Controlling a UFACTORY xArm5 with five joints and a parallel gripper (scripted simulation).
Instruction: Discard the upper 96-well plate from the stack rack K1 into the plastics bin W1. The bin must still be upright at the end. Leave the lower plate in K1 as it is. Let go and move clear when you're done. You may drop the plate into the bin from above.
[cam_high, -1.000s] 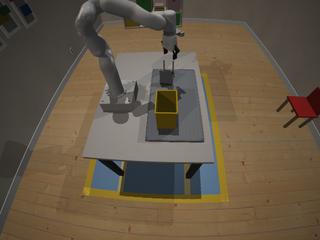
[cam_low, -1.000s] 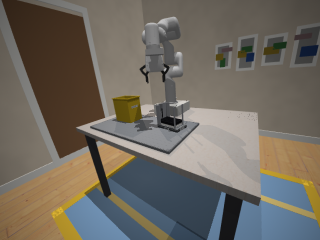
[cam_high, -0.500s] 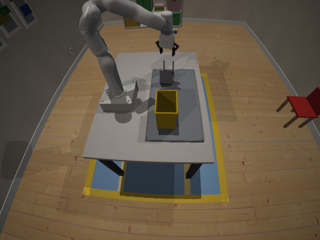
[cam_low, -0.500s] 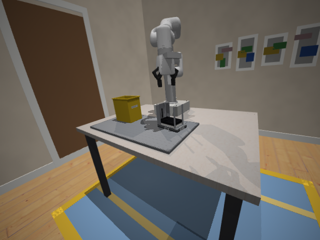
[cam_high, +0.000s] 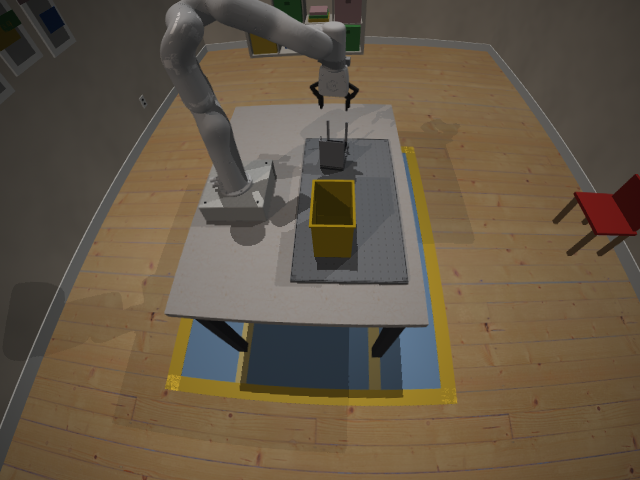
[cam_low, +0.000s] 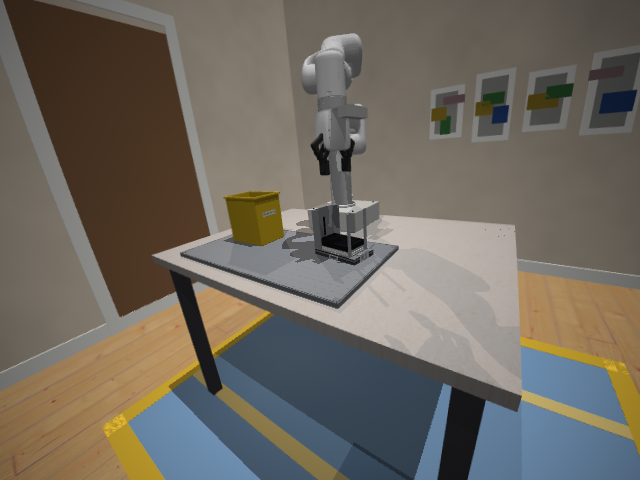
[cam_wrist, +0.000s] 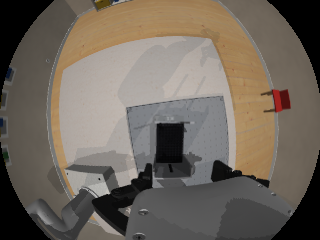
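The dark 96-well plate lies 22 cm below my hand. From my hand the other things lie so: yellow plastics bin W1 (39 cm to the right, 17 cm below, 5 cm behind); white well plate (23 cm below).
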